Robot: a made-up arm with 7 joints. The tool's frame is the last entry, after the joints. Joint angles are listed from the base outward. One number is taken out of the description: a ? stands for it. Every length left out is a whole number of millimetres.
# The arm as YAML. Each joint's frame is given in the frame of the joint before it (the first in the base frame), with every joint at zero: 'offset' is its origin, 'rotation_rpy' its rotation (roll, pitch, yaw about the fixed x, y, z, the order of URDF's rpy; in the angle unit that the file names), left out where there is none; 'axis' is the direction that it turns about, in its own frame. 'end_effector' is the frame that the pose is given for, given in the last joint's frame.
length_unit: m
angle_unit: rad
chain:
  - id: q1
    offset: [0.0, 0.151, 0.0]
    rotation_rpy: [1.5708, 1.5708, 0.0]
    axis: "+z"
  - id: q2
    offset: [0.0, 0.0, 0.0]
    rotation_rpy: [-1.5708, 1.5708, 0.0]
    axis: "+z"
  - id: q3
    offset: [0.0, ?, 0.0]
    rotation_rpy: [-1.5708, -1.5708, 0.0]
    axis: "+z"
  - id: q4
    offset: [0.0, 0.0, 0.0]
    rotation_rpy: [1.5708, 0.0, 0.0]
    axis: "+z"
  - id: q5
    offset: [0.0, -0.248, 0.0]
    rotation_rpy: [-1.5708, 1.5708, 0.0]
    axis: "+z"
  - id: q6
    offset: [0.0, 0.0, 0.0]
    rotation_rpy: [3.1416, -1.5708, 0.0]
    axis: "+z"
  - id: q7
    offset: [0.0, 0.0, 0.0]
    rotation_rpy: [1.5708, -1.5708, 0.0]
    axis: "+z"
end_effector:
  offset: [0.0, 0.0, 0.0]
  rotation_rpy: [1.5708, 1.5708, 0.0]
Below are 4 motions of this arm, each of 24 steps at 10 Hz.
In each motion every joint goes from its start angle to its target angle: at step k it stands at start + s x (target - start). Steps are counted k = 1, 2, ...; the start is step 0. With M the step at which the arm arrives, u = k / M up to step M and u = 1 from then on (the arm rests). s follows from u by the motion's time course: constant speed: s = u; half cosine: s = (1 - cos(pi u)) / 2; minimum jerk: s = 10 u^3 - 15 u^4 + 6 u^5.
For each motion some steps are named. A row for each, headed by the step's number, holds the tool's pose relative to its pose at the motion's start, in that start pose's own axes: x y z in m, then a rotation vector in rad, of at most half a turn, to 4 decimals.
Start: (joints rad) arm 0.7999 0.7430 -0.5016 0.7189 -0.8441 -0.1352 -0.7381
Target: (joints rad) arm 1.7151 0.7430 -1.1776 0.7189 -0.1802 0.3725 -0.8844
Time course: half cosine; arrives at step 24
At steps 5, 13, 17, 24:
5: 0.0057 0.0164 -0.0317 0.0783 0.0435 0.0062
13: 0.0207 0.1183 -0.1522 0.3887 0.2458 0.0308
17: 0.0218 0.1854 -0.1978 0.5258 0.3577 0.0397
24: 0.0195 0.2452 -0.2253 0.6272 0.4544 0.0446

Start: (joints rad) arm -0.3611 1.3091 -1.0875 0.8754 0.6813 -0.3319 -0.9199
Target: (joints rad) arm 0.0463 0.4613 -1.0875 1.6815 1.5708 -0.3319 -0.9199
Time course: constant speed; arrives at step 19
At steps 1, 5, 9, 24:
1: 0.0172 -0.0254 0.0072 -0.0239 0.0252 0.1056
5: 0.1028 -0.1087 0.0397 -0.1487 0.1290 0.5157
9: 0.2059 -0.1583 0.0778 -0.3275 0.2325 0.8978
24: 0.4519 -0.1320 0.1951 -1.0606 0.4442 1.6254

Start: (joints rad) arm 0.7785 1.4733 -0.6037 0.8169 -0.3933 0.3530 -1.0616
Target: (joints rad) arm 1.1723 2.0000 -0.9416 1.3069 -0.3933 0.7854 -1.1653
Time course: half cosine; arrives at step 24
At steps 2, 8, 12, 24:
2: -0.0019 0.0022 -0.0029 0.0100 0.0010 -0.0065
8: -0.0288 0.0336 -0.0362 0.1381 0.0181 -0.0995
12: -0.0600 0.0691 -0.0580 0.2565 0.0431 -0.2060
24: -0.1229 0.1389 -0.0613 0.4295 0.1119 -0.4335

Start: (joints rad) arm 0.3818 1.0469 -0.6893 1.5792 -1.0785 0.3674 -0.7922
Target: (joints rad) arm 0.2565 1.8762 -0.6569 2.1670 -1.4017 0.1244 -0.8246
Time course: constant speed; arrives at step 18
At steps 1, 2, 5, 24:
1: -0.0112 0.0082 0.0011 0.0183 -0.0475 -0.0210
2: -0.0218 0.0168 0.0018 0.0358 -0.0962 -0.0412
5: -0.0502 0.0446 0.0022 0.0828 -0.2488 -0.0973
24: -0.1118 0.1821 -0.0184 0.1965 -0.9948 -0.2447

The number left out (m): -0.32
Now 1 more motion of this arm.
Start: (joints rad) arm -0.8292 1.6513 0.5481 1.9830 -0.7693 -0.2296 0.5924
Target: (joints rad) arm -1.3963 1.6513 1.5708 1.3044 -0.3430 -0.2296 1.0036
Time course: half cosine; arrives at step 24
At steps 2, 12, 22, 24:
2: -0.0031 -0.0009 0.0001 -0.0082 0.0079 0.0114
12: -0.0871 -0.0340 0.0188 -0.1822 0.1932 0.3842
22: -0.1495 -0.0848 0.0632 -0.2355 0.2814 0.8270
24: -0.1511 -0.0869 0.0651 -0.2350 0.2824 0.8433

